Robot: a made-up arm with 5 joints.
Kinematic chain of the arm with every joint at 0, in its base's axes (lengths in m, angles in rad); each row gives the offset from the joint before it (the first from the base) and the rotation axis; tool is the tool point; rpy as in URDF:
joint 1: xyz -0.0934 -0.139 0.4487 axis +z
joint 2: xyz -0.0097 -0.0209 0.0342 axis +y
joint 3: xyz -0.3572 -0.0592 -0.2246 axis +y
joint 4: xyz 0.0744 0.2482 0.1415 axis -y
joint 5: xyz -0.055 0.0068 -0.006 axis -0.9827 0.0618 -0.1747
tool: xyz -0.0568 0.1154 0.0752 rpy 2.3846 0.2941 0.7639
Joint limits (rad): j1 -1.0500..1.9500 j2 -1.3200..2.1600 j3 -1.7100..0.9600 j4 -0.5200..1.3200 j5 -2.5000..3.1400
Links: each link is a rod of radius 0.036 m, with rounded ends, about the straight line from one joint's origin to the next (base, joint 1, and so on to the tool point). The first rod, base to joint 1, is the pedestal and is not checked.
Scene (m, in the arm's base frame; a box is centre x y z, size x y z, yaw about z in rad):
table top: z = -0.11
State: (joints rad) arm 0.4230 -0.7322 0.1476 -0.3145 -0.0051
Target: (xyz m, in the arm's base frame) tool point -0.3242 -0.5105 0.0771
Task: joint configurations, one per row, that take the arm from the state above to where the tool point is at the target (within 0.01 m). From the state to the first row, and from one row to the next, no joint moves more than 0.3 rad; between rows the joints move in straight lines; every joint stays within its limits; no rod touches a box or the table.
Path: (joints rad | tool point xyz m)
1: 0.6636 -0.7465 -0.0058 -0.2779 -0.0806 | -0.5030 -0.0998 0.2468
2: 0.9041 -0.7608 -0.1593 -0.2414 -0.1562 | -0.5109 -0.2235 0.2127
3: 1.1447 -0.7752 -0.3127 -0.2048 -0.2317 | -0.4797 -0.3416 0.1720
4: 1.3852 -0.7895 -0.4661 -0.1683 -0.3072 | -0.4143 -0.4407 0.1262
5: 1.6258 -0.8038 -0.6196 -0.1317 -0.3828 | -0.3242 -0.5105 0.0771

